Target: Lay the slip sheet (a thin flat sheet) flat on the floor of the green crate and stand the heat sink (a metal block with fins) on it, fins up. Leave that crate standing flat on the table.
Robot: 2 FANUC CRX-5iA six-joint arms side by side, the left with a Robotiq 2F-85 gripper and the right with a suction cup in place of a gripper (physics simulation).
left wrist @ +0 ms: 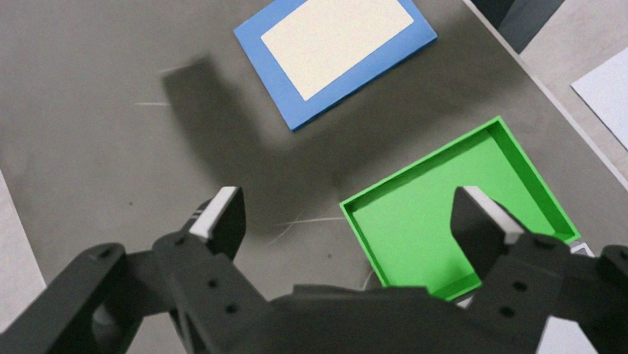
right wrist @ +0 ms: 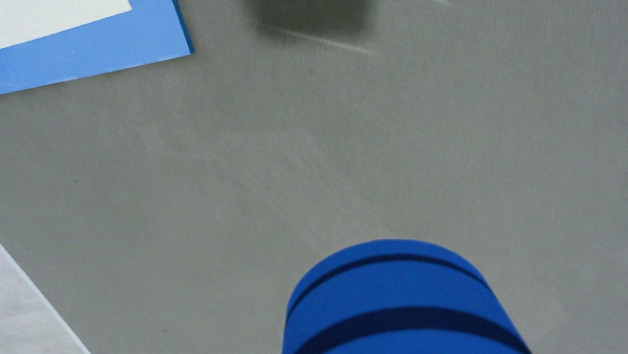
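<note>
The slip sheet (left wrist: 340,45) (right wrist: 50,17), thin and cream-coloured, lies flat on a blue block (left wrist: 295,115) (right wrist: 155,42). The green crate (left wrist: 420,240) stands flat on the table at the lower right of the left wrist view; the part of its floor that shows is bare, and a finger hides some of it. My left gripper (left wrist: 348,200) is open and empty, above the table and the crate's left side. My right suction cup (right wrist: 400,285), blue and ribbed, is above the table with nothing seen on it, to the right of the blue block. The heat sink does not show in either view.
The grey table (left wrist: 100,140) (right wrist: 225,210) has a pale edge at the right of the left wrist view. A dark shadow falls between the blue block and the crate. Small pale pieces of something partly hidden show beside the crate's lower edge.
</note>
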